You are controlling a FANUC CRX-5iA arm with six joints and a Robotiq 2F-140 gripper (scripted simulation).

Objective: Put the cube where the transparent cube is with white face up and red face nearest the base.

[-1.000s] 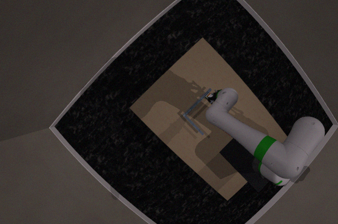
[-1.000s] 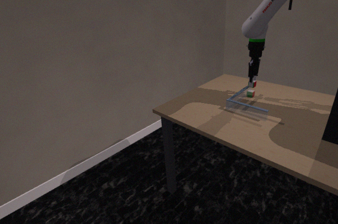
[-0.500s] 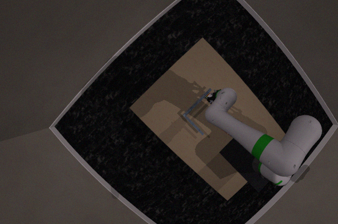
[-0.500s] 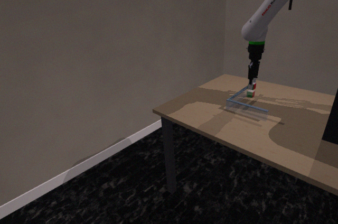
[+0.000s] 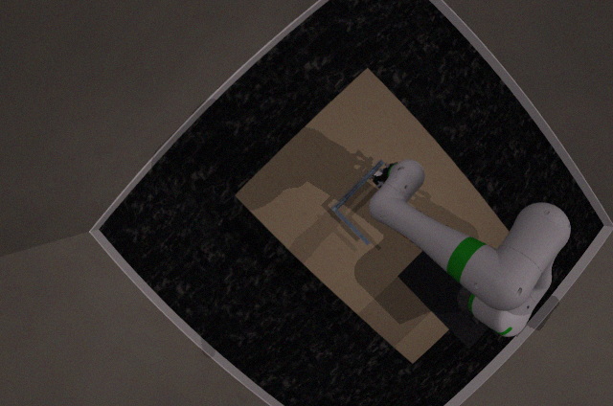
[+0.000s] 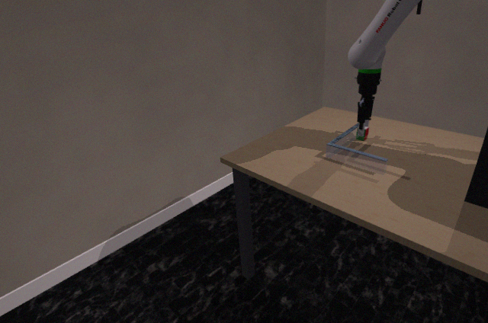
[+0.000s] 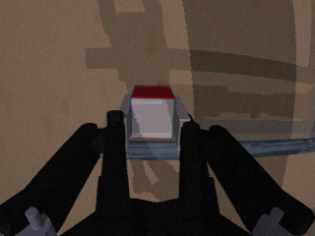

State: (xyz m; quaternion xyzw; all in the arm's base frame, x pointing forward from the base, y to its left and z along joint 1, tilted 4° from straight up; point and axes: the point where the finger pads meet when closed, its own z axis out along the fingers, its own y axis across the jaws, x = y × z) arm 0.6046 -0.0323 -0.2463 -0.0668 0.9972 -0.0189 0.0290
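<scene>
Now: the bar 2 cm ahead of my hand, 11 cm to the left of it and 1 cm below it. Also, from my hand: cube 2 cm below.
</scene>
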